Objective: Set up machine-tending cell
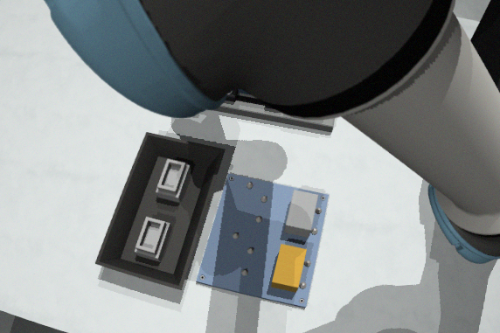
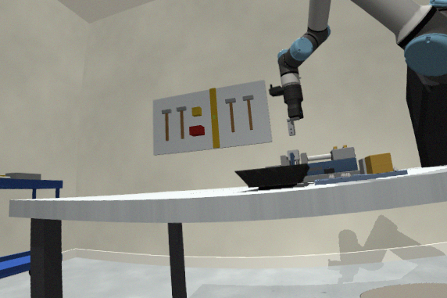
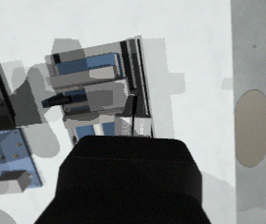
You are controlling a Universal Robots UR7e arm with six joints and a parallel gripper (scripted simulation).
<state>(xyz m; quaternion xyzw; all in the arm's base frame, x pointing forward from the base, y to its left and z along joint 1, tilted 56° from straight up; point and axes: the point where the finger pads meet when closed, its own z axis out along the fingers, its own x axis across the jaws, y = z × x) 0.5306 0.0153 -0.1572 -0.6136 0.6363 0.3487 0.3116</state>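
My hand is 8 cm past the blue base, 7 cm to the right of it and 16 cm above it. From my hand the other things lie so: brass blank: 25 cm behind, 40 cm to the left, 17 cm below.
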